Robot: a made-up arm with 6 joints.
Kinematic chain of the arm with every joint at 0, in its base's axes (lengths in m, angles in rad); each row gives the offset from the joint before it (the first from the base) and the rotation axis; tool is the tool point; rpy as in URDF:
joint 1: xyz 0 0 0.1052 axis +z
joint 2: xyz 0 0 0 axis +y
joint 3: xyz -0.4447 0 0.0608 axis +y
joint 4: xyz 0.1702 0 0.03 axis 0.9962 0 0.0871
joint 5: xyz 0 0 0 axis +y
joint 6: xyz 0.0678 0 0.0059 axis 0.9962 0 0.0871
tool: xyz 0 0 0 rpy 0 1.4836 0
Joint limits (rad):
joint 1: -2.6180..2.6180
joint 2: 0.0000..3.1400
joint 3: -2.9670..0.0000
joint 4: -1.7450..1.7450
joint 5: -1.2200..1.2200
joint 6: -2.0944..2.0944
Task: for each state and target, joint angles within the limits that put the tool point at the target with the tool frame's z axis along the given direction. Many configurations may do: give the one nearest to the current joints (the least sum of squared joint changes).
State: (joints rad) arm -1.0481 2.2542 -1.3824 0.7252 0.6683 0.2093
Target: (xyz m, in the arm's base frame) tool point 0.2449 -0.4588 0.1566 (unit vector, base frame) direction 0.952 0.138 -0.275
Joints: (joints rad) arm -1.2035 2.5236 -1.4239 1.6081 1.2175 0.2093
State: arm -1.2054 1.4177 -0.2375 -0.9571 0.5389 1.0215
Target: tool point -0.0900 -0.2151 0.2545 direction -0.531 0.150 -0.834
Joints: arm -1.8054 2.0019 -0.2022 -1.7424 0.5938 1.0215
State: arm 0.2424 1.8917 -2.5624 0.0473 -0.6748 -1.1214
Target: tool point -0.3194 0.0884 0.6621 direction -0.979 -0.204 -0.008
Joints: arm -0.3845 1.0172 -2.9653 0.6404 -1.1971 -1.1214
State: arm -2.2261 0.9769 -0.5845 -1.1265 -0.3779 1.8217
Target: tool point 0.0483 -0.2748 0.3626 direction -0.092 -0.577 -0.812
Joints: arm -1.3431 1.7006 -0.7551 -1.0673 0.2537 1.8217
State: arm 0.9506 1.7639 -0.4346 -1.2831 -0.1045 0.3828
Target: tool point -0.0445 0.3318 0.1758 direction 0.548 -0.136 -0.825
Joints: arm 1.8063 2.2771 -0.6237 -1.0861 0.6023 0.3828
